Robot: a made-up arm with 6 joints.
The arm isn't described. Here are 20 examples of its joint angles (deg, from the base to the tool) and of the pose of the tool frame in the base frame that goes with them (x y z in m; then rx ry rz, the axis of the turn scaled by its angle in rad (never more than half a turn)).
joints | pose
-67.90 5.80 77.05 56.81 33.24 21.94 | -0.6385 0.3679 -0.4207 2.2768 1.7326 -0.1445
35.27 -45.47 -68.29 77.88 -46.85 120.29 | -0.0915 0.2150 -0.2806 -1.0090 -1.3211 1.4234
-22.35 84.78 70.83 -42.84 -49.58 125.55 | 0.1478 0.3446 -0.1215 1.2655 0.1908 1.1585
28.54 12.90 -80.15 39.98 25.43 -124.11 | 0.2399 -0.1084 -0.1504 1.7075 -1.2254 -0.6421
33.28 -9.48 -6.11 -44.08 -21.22 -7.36 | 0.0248 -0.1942 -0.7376 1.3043 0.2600 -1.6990
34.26 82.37 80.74 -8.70 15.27 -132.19 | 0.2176 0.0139 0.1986 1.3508 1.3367 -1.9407
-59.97 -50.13 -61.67 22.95 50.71 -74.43 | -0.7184 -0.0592 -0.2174 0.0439 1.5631 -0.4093
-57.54 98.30 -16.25 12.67 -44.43 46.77 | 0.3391 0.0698 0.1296 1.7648 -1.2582 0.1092
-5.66 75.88 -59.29 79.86 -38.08 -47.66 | 0.0816 0.1905 0.2161 1.3527 -1.2883 1.7013
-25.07 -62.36 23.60 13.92 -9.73 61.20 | -0.9159 0.0405 -0.4129 1.3069 1.6634 -0.4242
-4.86 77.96 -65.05 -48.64 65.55 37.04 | 0.4399 -0.3278 0.1619 0.2386 -0.1675 0.3679
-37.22 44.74 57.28 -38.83 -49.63 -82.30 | -0.3385 0.4069 -0.2289 0.1424 -1.2924 2.6265
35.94 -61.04 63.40 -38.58 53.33 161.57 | -0.3482 0.1889 -0.4519 2.3192 -1.0237 1.0130
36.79 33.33 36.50 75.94 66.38 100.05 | 0.2281 -0.1687 0.2623 -1.2849 -0.6357 1.5408
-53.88 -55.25 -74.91 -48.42 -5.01 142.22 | -0.9105 -0.1712 -0.3087 0.6493 1.5074 2.0678
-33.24 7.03 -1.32 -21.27 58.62 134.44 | -0.3412 0.2750 -0.5679 1.4458 0.2690 2.5764
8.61 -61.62 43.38 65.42 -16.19 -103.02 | -0.3585 0.1173 -0.5192 -0.8885 -0.5417 2.1654
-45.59 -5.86 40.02 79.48 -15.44 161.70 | -0.2127 0.1924 -0.2712 0.4955 -0.8100 1.3263
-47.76 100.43 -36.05 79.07 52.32 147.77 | -0.0994 0.1702 0.2423 -2.6123 -0.5022 0.6633
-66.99 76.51 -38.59 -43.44 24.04 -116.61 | -0.0243 0.2954 -0.3119 1.0910 1.2957 -2.4425
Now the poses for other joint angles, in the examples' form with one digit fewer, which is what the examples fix.
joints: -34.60 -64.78 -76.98 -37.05 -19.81 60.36
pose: -0.763 -0.238 -0.428 0.244 1.305 0.310
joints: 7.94 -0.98 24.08 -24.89 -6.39 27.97
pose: -0.090 0.057 -0.758 1.462 0.992 -0.624
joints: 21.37 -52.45 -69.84 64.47 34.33 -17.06
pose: -0.064 0.079 -0.317 0.239 0.009 0.369
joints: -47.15 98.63 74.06 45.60 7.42 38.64
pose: 0.366 0.188 0.190 2.255 -0.344 1.105
